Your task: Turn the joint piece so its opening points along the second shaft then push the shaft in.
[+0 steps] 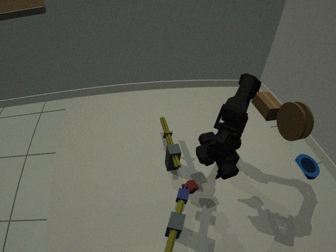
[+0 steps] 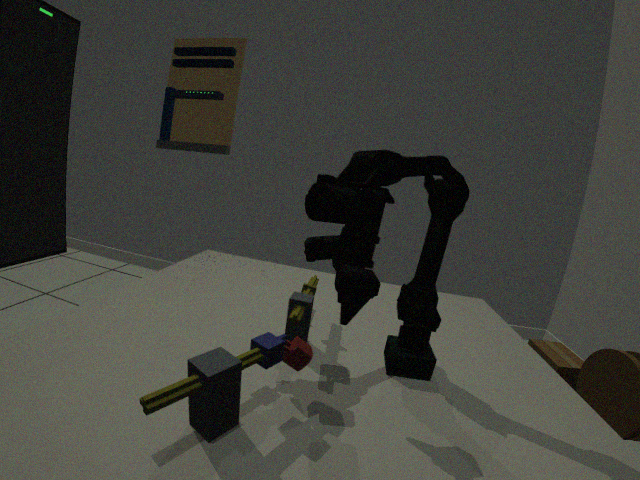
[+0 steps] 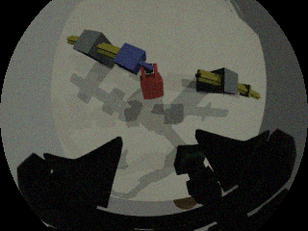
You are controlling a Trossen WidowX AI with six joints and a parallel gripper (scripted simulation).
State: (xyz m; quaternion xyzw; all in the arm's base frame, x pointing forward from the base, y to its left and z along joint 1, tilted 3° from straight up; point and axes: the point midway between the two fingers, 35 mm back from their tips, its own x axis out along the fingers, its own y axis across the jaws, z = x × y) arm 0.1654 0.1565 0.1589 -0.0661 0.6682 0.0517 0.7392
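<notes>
Now: gripper tip 90 mm above the red joint piece, 70 mm short of it and 10 mm to the right of it.
</notes>
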